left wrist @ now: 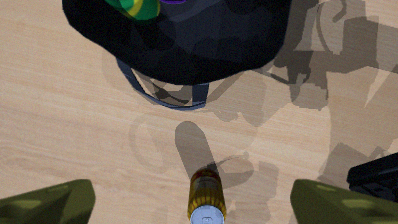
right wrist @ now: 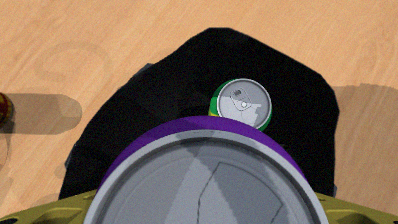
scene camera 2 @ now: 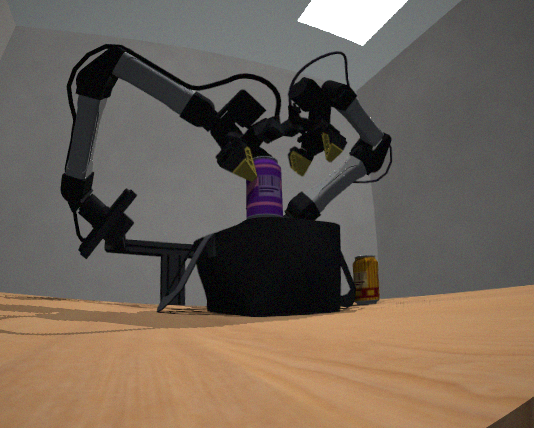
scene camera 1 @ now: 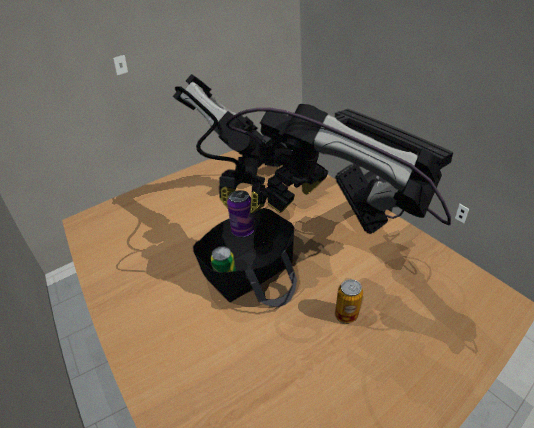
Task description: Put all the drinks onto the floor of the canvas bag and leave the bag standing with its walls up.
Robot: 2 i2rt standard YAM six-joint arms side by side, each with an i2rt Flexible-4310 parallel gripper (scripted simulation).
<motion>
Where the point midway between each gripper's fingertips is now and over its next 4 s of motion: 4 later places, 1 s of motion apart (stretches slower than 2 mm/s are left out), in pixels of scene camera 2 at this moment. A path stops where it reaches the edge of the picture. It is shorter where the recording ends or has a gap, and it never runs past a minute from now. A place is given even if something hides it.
My left gripper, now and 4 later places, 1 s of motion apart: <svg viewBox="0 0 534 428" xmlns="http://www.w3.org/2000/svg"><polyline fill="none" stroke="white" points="314,168 338,207 360,244 364,254 365,270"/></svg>
My right gripper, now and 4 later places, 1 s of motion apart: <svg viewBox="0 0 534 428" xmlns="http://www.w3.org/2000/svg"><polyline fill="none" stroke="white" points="265,184 263,192 264,211 263,231 264,251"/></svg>
</motion>
